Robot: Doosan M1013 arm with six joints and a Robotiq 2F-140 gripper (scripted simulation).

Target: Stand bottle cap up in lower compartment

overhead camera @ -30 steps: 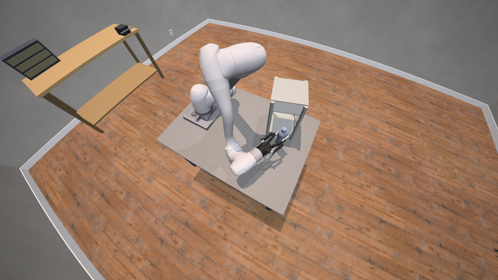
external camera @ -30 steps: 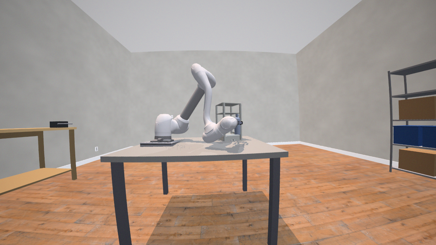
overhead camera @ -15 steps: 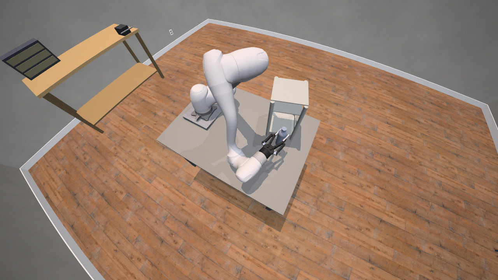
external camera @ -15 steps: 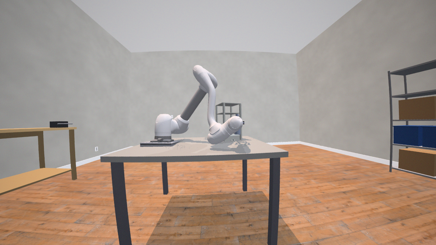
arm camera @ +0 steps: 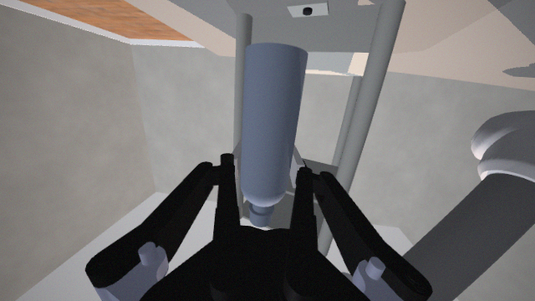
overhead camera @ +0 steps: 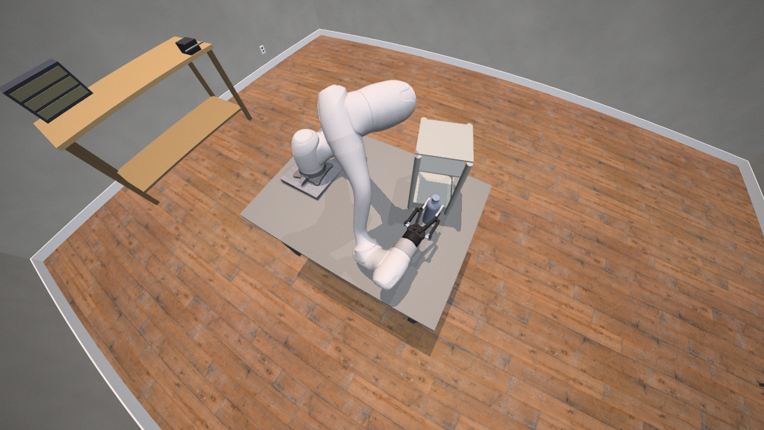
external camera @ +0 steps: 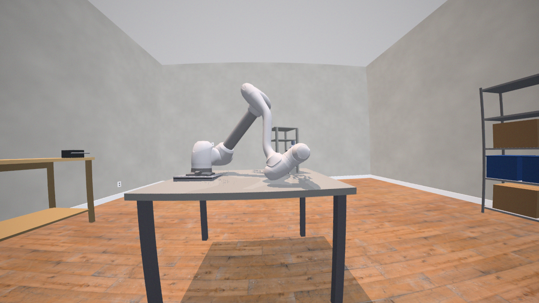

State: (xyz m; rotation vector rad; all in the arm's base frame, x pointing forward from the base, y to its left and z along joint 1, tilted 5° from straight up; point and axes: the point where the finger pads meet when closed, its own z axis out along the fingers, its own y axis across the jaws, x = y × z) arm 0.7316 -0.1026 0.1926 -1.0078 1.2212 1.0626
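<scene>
Right now my hand is 200 mm to the right of the shelving unit, 40 mm past it and 10 mm below it.
</scene>
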